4 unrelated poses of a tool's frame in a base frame.
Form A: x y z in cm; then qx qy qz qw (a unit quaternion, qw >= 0).
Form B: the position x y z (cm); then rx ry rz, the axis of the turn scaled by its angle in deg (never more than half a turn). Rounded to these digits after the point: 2 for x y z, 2 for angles.
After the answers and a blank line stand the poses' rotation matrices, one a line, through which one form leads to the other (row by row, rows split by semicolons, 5 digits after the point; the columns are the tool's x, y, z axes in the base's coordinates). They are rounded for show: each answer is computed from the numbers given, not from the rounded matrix.
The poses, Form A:
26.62, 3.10, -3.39, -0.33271, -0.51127, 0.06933, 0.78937
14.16, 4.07, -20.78, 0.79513, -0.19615, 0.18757, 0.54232
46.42, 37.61, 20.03, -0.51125, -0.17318, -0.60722, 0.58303
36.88, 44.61, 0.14, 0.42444, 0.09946, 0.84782, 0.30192
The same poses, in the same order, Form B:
26.62, 3.10, -3.39, -41.05, -63.08, 8.55
14.16, 4.07, -20.78, 108.19, -26.69, 25.52
46.42, 37.61, 20.03, -68.38, -23.16, -81.22
36.88, 44.61, 0.14, 64.49, 15.11, 128.82

0.46760 0.23075 -0.85329; 0.44966 0.76900 0.45437; 0.76103 -0.59615 0.25582
0.85269 -0.51538 0.08553; -0.10848 -0.33483 -0.93601; 0.51104 0.78885 -0.34141
0.20259 0.88512 0.41894; -0.53097 -0.26018 0.80646; 0.82281 -0.38583 0.41727
-0.45739 -0.42752 0.77976; 0.59638 -0.79790 -0.08765; 0.65964 0.42494 0.61992

